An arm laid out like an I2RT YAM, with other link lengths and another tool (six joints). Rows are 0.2 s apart.
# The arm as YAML. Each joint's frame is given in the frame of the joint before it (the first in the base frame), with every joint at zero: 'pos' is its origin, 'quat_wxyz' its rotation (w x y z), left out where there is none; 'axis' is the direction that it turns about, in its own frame. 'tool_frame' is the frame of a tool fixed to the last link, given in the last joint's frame.
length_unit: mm
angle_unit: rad
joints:
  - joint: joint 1
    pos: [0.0, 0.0, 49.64]
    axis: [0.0, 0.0, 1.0]
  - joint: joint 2
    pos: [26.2, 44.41, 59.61]
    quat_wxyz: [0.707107, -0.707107, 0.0, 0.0]
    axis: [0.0, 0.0, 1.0]
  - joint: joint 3
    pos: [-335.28, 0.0, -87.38]
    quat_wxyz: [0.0, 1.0, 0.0, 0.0]
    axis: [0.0, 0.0, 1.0]
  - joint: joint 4
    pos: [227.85, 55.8, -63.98]
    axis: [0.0, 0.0, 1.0]
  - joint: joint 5
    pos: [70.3, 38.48, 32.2]
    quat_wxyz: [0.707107, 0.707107, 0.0, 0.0]
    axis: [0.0, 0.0, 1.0]
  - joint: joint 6
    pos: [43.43, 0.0, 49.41]
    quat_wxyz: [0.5, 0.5, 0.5, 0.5]
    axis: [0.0, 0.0, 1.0]
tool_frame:
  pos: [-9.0, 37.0, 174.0]
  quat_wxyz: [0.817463, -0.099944, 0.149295, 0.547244]
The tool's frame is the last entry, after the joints.
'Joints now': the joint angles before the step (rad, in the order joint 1, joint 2, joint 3, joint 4, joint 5, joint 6). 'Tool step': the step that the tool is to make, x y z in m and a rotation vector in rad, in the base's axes. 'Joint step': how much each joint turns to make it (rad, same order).
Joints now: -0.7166, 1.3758, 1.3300, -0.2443, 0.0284, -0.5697
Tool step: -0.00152, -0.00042, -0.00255, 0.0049, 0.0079, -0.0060
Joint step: 0.0001, 0.0011, 0.0000, -0.0081, 0.0062, 0.0003
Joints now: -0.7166, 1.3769, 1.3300, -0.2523, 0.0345, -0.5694
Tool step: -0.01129, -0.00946, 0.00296, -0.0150, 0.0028, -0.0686
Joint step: 0.0007, -0.0038, 0.0000, 0.0034, 0.0702, 0.0076
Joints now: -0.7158, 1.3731, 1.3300, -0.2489, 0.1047, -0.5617
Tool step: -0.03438, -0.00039, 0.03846, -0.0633, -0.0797, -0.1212
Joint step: 0.0030, -0.0828, 0.0000, 0.0134, 0.1195, 0.0347
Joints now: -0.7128, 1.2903, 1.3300, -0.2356, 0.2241, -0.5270
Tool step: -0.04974, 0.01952, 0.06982, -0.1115, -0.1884, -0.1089
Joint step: 0.0118, -0.1487, -0.0012, 0.0542, 0.1164, 0.0507
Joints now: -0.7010, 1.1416, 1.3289, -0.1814, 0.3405, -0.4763
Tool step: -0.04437, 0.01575, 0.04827, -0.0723, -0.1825, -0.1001
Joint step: 0.0168, -0.0984, -0.0019, 0.0691, 0.1216, 0.0545
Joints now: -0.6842, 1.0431, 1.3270, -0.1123, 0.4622, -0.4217
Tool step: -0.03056, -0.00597, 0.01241, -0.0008, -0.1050, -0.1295
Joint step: 0.0031, -0.0118, -0.0001, 0.0480, 0.1430, 0.0438
